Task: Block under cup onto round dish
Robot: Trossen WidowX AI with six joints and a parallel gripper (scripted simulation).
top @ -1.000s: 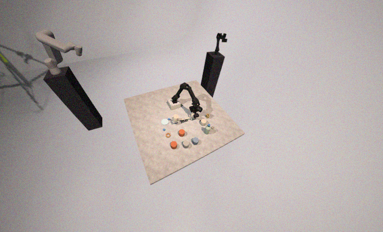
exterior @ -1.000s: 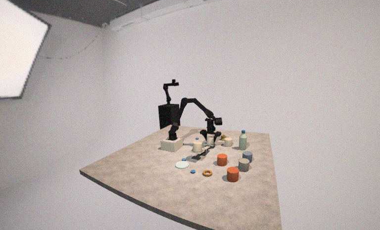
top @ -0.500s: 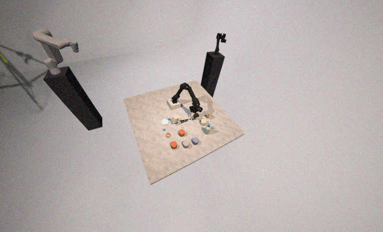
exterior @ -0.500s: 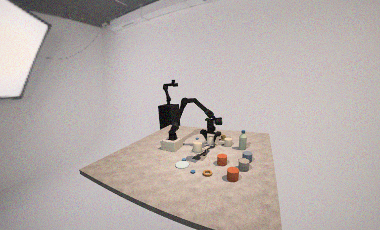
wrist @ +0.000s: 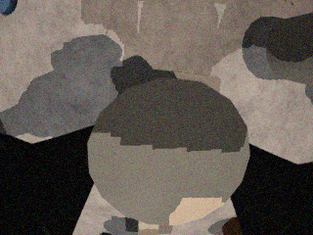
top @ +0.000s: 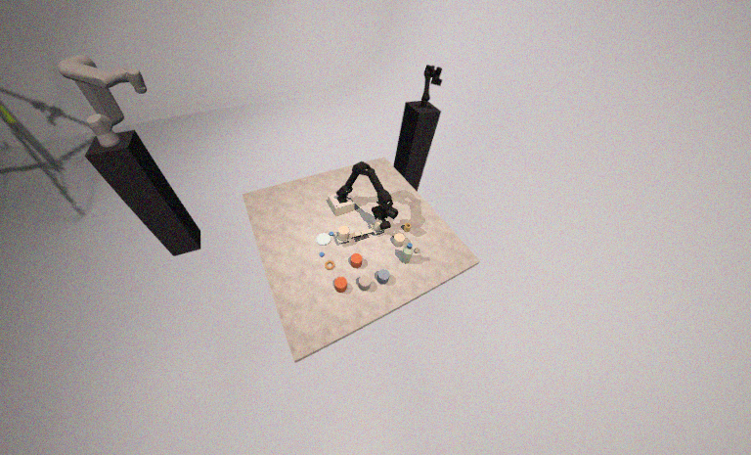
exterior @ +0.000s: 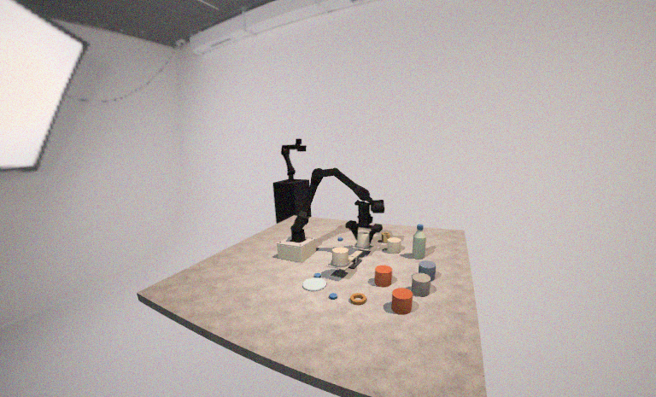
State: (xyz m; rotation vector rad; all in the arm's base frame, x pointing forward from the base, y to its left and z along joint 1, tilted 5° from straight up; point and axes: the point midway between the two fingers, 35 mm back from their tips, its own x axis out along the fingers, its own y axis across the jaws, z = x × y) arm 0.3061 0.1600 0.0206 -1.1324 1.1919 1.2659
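Now: gripper tip 140 mm to the left of the balance beam and 30 mm above it. From my gripper tip the other things lie so: balance: 140 mm to the right, 40 mm below; then shiny block: 10 mm below; then yellow piece: 60 mm ahead, 200 mm to the left, 40 mm below.
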